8 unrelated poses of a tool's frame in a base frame.
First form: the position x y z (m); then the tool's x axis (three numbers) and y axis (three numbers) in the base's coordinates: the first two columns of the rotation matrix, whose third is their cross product.
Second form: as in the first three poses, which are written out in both.
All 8 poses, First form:
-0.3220 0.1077 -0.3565 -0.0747 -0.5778 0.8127 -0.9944 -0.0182 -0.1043
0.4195 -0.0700 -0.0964 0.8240 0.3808 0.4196 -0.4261 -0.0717 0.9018
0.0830 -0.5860 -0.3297 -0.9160 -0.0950 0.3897 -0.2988 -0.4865 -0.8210
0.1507 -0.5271 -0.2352 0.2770 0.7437 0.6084 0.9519 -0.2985 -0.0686
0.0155 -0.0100 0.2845 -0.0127 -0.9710 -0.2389 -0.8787 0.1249 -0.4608
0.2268 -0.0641 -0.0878 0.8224 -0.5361 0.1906 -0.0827 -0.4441 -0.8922
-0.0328 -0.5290 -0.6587 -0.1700 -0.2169 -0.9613 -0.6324 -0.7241 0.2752
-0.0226 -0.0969 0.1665 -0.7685 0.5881 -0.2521 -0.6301 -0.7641 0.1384
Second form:
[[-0.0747 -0.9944 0.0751 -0.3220], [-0.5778 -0.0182 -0.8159 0.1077], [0.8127 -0.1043 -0.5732 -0.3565], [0 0 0 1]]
[[0.8240 -0.4261 0.3735 0.4195], [0.3808 -0.0717 -0.9219 -0.0700], [0.4196 0.9018 0.1032 -0.0964], [0 0 0 1]]
[[-0.9160 -0.2988 0.2676 0.0830], [-0.0950 -0.4865 -0.8685 -0.5860], [0.3897 -0.8210 0.4172 -0.3297], [0 0 0 1]]
[[0.2770 0.9519 0.1306 0.1507], [0.7437 -0.2985 0.5981 -0.5271], [0.6084 -0.0686 -0.7906 -0.2352], [0 0 0 1]]
[[-0.0127 -0.8787 0.4773 0.0155], [-0.9710 0.1249 0.2041 -0.0100], [-0.2389 -0.4608 -0.8548 0.2845], [0 0 0 1]]
[[0.8224 -0.0827 0.5630 0.2268], [-0.5361 -0.4441 0.7180 -0.0641], [0.1906 -0.8922 -0.4096 -0.0878], [0 0 0 1]]
[[-0.1700 -0.6324 -0.7558 -0.0328], [-0.2169 -0.7241 0.6547 -0.5290], [-0.9613 0.2752 -0.0141 -0.6587], [0 0 0 1]]
[[-0.7685 -0.6301 -0.1112 -0.0226], [0.5881 -0.7641 0.2652 -0.0969], [-0.2521 0.1384 0.9578 0.1665], [0 0 0 1]]

